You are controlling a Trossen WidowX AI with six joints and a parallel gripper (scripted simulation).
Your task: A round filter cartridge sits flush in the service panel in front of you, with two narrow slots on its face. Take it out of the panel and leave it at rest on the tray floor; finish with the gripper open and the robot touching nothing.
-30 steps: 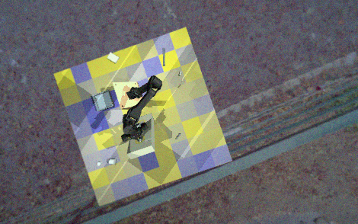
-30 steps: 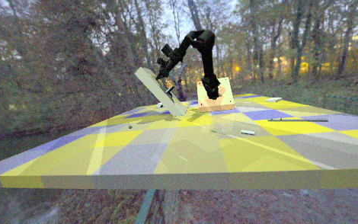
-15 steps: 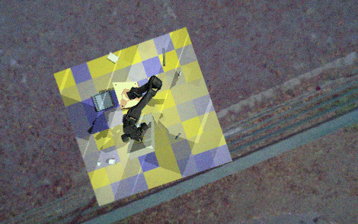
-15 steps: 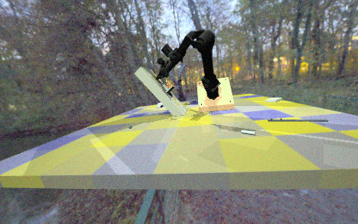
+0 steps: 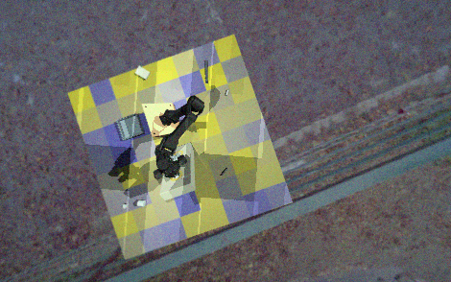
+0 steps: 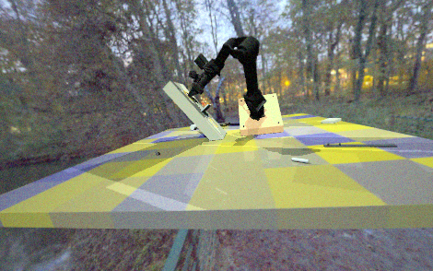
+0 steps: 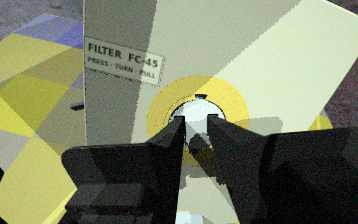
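My gripper tip is 1 cm short of the round filter cartridge and 1 cm above it. Round my gripper tip: white cylinder 9 cm ahead, 40 cm to the right, 23 cm below; then cream service panel 4 cm behind, 8 cm below; then grey-rimmed tray 45 cm behind, 25 cm to the right, 24 cm below.
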